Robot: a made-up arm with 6 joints.
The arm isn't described. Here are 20 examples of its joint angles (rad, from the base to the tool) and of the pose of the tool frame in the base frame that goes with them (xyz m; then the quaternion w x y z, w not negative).
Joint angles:
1: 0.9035 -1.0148 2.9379 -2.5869 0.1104 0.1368
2: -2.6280 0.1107 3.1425 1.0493 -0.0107 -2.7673
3: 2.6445 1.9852 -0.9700 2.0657 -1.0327 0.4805
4: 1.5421 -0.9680 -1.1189 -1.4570 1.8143 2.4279
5: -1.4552 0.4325 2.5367 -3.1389 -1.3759 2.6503
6: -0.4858 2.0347 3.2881 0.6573 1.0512 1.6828
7: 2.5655 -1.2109 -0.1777 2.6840 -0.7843 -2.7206
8: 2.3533 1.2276 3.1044 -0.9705 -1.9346 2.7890
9: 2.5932 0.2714 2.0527 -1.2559 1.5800 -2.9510
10: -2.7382 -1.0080 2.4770 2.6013 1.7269 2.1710
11: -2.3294 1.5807 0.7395 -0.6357 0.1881 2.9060
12: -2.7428 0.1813 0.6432 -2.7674 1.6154 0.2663
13: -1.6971 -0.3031 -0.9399 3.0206 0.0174 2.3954
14: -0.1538 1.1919 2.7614 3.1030 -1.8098 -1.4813
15: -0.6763 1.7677 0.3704 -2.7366 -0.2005 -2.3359
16: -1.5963 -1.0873 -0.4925 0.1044 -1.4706 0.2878
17: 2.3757 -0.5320 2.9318 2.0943 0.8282 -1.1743
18: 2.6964 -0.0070 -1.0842 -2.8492 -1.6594 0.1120
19: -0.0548 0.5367 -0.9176 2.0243 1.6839 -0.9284
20: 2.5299 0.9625 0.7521 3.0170 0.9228 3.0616
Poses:
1: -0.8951 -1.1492 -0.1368 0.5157 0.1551 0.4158 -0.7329
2: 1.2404 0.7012 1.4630 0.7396 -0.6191 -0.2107 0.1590
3: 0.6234 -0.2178 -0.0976 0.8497 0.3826 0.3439 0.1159
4: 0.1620 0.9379 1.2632 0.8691 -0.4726 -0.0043 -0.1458
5: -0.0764 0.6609 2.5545 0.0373 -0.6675 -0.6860 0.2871
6: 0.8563 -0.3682 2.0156 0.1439 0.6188 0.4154 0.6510
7: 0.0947 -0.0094 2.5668 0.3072 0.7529 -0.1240 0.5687
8: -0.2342 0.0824 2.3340 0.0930 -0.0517 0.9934 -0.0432
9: 0.3089 -0.0327 2.8778 0.9360 -0.0083 0.0363 0.3499
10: 1.7150 0.6546 0.5822 0.5876 -0.5642 -0.2009 -0.5441
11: -1.4744 -1.5330 -0.2276 0.4099 -0.1671 0.8659 -0.2329
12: -1.3959 -0.5327 2.2828 0.5012 -0.0732 0.8052 0.3083
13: -0.1660 -1.3093 0.7535 0.4674 0.4823 -0.1058 -0.7333
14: 0.4169 -0.0699 2.4948 0.1221 -0.0488 0.6739 0.7270
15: 1.0930 -0.8631 -0.8824 0.7663 -0.2714 0.5737 0.1004
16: -0.0299 -0.6038 2.0569 0.6338 0.1957 0.4088 -0.6267
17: 1.1506 -1.2305 0.7558 0.3921 0.6311 -0.6113 -0.2726
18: -1.0357 0.4496 0.4469 0.2661 -0.0851 -0.9492 -0.1446
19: 0.8547 0.0783 0.0221 0.4928 0.2433 0.3188 0.7722
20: -1.8623 1.2893 1.0322 0.2524 -0.4836 0.2491 0.8002
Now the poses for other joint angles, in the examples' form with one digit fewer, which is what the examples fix.
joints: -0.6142 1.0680 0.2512 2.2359 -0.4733 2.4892
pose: 1.657 -1.230 0.194 0.603 0.605 -0.128 -0.504
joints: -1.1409 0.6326 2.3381 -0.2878 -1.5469 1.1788
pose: 0.137 -0.204 2.829 0.727 -0.545 0.178 -0.377
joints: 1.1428 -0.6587 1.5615 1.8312 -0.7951 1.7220
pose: -0.539 -1.415 2.457 0.663 -0.506 0.080 -0.546
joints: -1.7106 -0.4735 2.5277 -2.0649 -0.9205 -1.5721
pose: 0.349 1.773 1.374 0.931 0.157 0.199 0.261
